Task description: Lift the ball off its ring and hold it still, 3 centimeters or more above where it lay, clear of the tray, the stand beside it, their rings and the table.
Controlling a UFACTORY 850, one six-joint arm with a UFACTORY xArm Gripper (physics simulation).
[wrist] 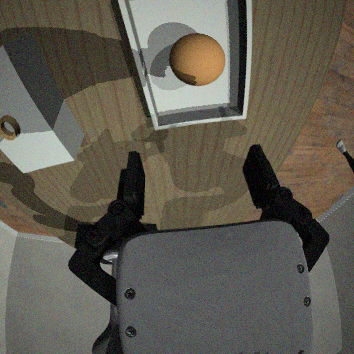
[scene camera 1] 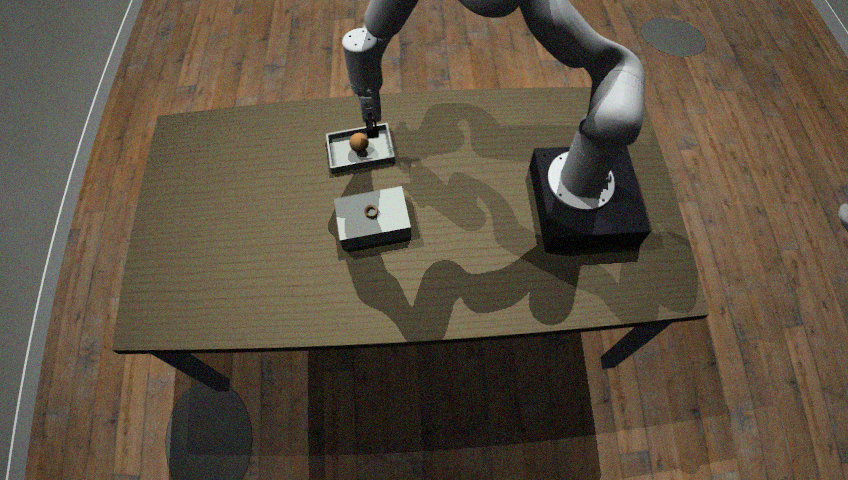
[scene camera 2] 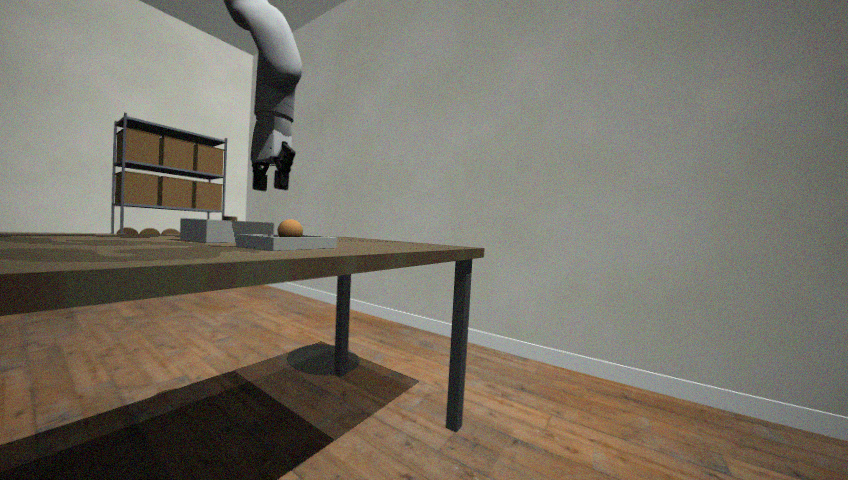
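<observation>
An orange ball (scene camera 1: 358, 141) (scene camera 2: 290, 227) (wrist: 197, 59) rests inside the shallow pale tray (scene camera 1: 361, 168) (scene camera 2: 304, 242) (wrist: 202, 121). The ring under the ball is hidden. A box-like stand (scene camera 1: 386, 205) (scene camera 2: 206, 230) (wrist: 50, 151) is beside the tray, with a small brown ring (scene camera 1: 371, 211) (wrist: 10, 127) on its top. My gripper (scene camera 1: 371, 132) (scene camera 2: 271, 189) (wrist: 195, 158) is open and empty, fingers pointing down. It hangs well above the tray's height in scene camera 2. In the wrist view the ball lies beyond the fingertips, ahead of the gap between them.
The wooden table (scene camera 1: 238, 285) (scene camera 2: 410, 248) (wrist: 280, 65) carries the tray, the stand and my arm's black base block (scene camera 1: 595, 228). A shelf rack (scene camera 2: 224, 178) with brown boxes stands far behind, near the walls.
</observation>
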